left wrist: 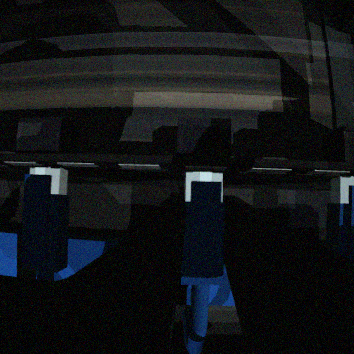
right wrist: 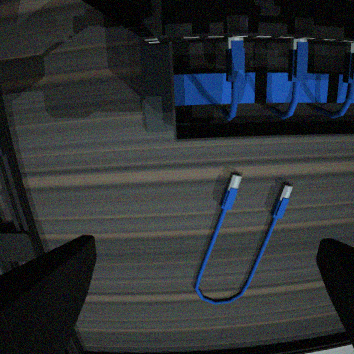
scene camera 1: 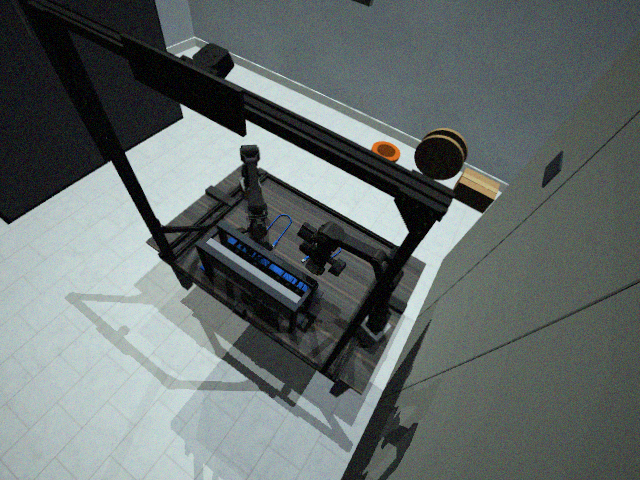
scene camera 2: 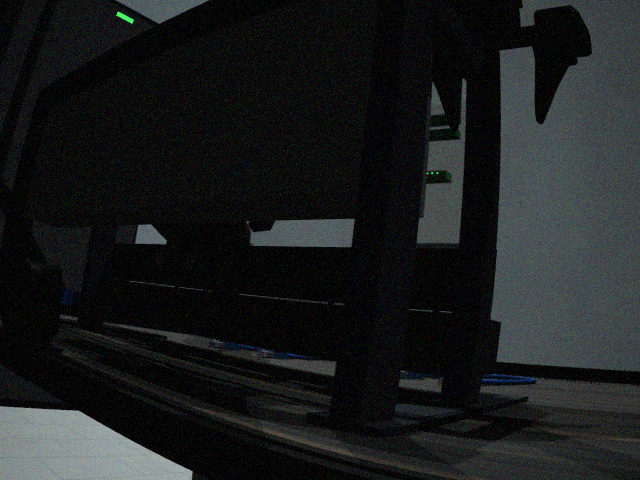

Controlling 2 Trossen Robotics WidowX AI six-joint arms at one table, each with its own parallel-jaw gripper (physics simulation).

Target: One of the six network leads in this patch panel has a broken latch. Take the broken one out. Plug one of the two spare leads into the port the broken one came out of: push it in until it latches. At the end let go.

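Places are measured from the left arm's base along level axes (x ahead, y left, z up), in centimetres.
Where they show: left gripper, between the fingertips: (left wrist: 200,206) (scene camera 1: 249,255) (scene camera 2: 169,269); right gripper, between the fingertips: (right wrist: 209,250); right arm's base, origin of its link: (scene camera 1: 375,324).
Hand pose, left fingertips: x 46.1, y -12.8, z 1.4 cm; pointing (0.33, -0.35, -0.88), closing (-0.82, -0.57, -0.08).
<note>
Things, the pixels of their top centre, and the offset from my left fingertips. "*": a spot on its surface instead.
- patch panel, a spot on its surface: (left wrist: 98,207) * dx +4.3, dy +3.4, dz -6.1 cm
- middle lead, a spot on its surface: (left wrist: 203,228) * dx -0.4, dy +0.5, dz +1.2 cm
The patch panel (scene camera 1: 257,268) (left wrist: 98,207) (right wrist: 246,127) stands on the wooden table with blue leads plugged in a row. My left gripper (scene camera 1: 259,234) (left wrist: 200,206) is at the panel's face, shut on the dark blue boot of the middle lead (left wrist: 203,228). That lead's white tip sits at the port row, and I cannot tell how deep it sits. One spare lead (scene camera 1: 284,216) lies looped beside the left arm. A second, U-shaped spare lead (right wrist: 211,246) lies on the table below my right gripper (scene camera 1: 320,267) (right wrist: 209,250), which is open and empty above it.
A black gantry beam (scene camera 1: 318,143) crosses above the table, with its post (scene camera 1: 390,276) at the right. An orange disc (scene camera 1: 386,150), a cable reel (scene camera 1: 440,153) and a wooden box (scene camera 1: 477,188) sit behind it. Scene camera 2 is almost all dark.
</note>
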